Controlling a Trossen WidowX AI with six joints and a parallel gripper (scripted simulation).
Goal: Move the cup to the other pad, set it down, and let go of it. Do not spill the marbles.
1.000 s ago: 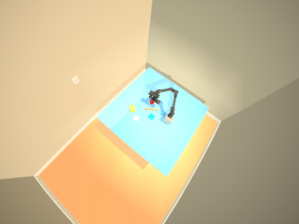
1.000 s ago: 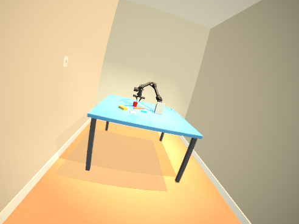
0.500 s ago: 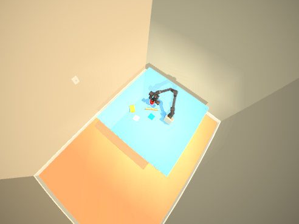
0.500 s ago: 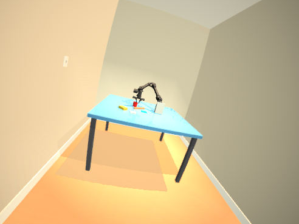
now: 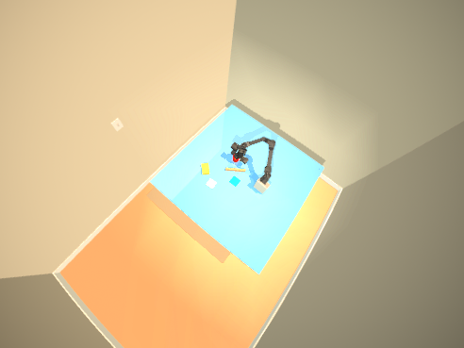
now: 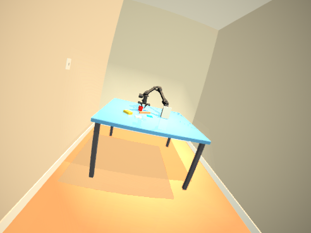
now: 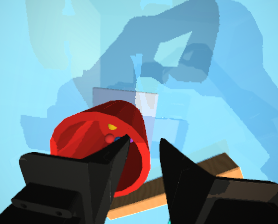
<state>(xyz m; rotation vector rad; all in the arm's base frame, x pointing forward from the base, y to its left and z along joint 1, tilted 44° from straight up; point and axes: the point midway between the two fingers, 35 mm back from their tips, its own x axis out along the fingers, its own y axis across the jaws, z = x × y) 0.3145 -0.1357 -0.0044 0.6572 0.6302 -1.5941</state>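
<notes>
The cyan pad is 20 cm to the left of my gripper tip, 9 cm behind it and 5 cm below it. Round my gripper tip: yellow block (27 cm to the left, 21 cm ahead, 2 cm below); long wooden bar (10 cm to the left, 3 cm below, 3 cm behind).
</notes>
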